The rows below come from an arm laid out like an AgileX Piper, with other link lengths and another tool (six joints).
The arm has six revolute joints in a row. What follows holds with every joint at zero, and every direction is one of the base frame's. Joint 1 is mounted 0.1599 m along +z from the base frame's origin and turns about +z. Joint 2 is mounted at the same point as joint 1 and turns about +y. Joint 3 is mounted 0.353 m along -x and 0.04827 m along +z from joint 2 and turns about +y. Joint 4 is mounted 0.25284 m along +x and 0.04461 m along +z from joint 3 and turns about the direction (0.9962, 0, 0.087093). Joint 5 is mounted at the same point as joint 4 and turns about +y. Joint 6 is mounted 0.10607 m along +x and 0.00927 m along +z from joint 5 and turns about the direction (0.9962, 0, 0.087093). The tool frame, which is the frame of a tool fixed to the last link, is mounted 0.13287 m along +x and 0.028 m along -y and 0.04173 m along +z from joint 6; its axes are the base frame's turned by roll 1.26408, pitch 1.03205 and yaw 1.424 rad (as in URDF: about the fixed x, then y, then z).
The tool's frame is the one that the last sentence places.
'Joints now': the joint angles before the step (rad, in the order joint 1, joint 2, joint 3, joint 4, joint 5, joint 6). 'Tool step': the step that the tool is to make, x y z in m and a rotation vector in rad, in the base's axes. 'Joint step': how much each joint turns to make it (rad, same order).
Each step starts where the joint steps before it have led.
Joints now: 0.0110, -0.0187, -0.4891, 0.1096, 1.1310, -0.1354
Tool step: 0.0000, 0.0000, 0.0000, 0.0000, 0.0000, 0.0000
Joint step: 0.0000, 0.0000, 0.0000, 0.0000, 0.0000, 0.0000
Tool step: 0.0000, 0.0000, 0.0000, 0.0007, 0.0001, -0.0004
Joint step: -0.0001, 0.0001, 0.0000, 0.0002, 0.0000, 0.0007
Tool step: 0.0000, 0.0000, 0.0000, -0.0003, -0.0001, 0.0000
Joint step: -0.0002, -0.0001, 0.0000, 0.0000, 0.0000, -0.0004
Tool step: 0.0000, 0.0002, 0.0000, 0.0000, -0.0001, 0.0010
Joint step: 0.0002, -0.0001, 0.0001, 0.0008, 0.0000, -0.0008
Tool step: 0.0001, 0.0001, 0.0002, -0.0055, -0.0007, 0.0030
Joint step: 0.0003, 0.0002, -0.0001, -0.0005, -0.0002, -0.0059
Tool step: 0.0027, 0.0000, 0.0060, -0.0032, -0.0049, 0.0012
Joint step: -0.0001, 0.0187, -0.0101, 0.0001, -0.0131, -0.0048
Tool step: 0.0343, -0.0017, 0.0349, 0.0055, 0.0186, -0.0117
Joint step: -0.0001, 0.1961, -0.0598, -0.0008, -0.1186, -0.0001
